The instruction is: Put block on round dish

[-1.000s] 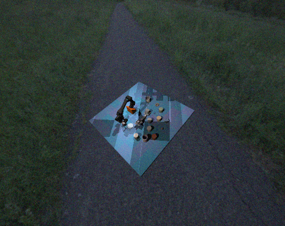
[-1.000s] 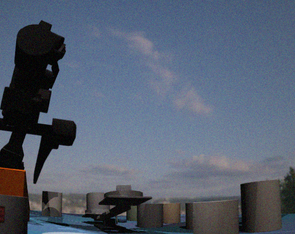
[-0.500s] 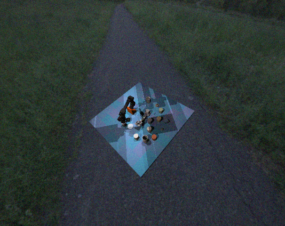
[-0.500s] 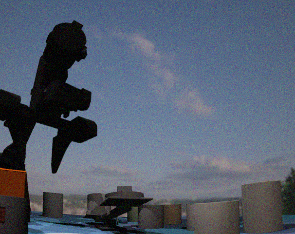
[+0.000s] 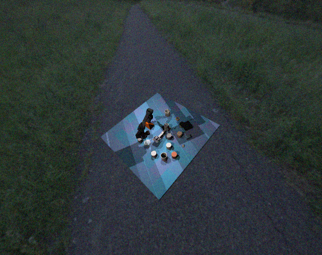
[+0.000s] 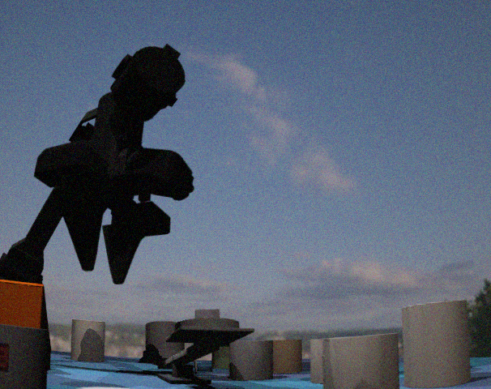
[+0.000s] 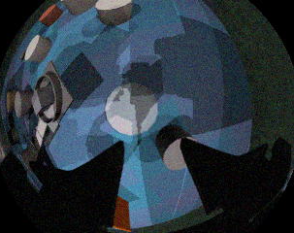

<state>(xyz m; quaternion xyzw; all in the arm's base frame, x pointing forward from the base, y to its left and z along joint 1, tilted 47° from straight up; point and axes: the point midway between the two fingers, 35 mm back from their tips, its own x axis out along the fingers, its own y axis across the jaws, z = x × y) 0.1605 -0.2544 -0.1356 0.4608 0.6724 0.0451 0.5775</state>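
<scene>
Right now my gripper tip is 13 cm short of the block, 10 cm to the right of it and 3 cm above it. The rest, counted from my gripper tip: balance beam: 23 cm to the left, 13 cm ahead, 10 cm below; round dish: 12 cm below, 2 cm ahead, 1 cm to the left; balance: 23 cm to the left, 13 cm ahead, 8 cm below.
</scene>
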